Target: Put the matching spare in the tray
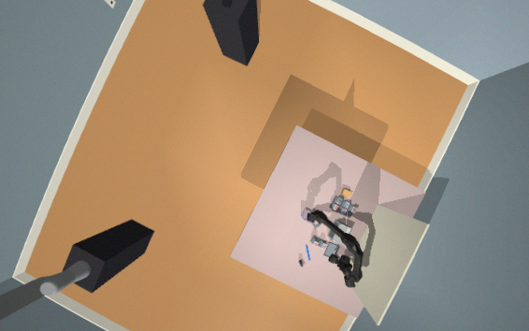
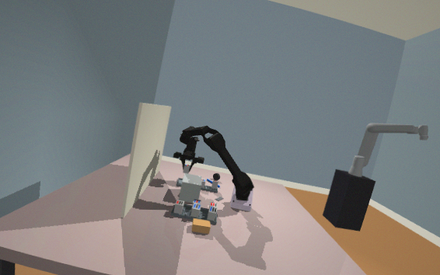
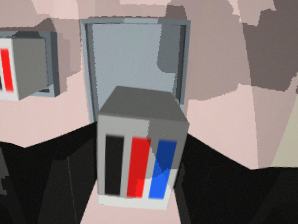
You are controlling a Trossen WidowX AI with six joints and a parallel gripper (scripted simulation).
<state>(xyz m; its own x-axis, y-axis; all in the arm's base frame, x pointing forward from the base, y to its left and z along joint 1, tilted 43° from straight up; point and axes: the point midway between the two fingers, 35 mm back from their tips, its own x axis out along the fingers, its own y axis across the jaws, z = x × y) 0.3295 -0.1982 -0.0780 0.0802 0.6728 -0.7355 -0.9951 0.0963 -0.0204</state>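
Now: gripper tip 80 mm above the grey tray, 10 mm to the right of it and 10 mm past it. The rest, counted from my gripper tip: blue stick: 190 mm behind, 100 mm to the right, 80 mm below; then tall beige panel: 200 mm to the left, 190 mm ahead, 140 mm above; then white mounted unit: 200 mm to the left, 50 mm behind, 30 mm below.
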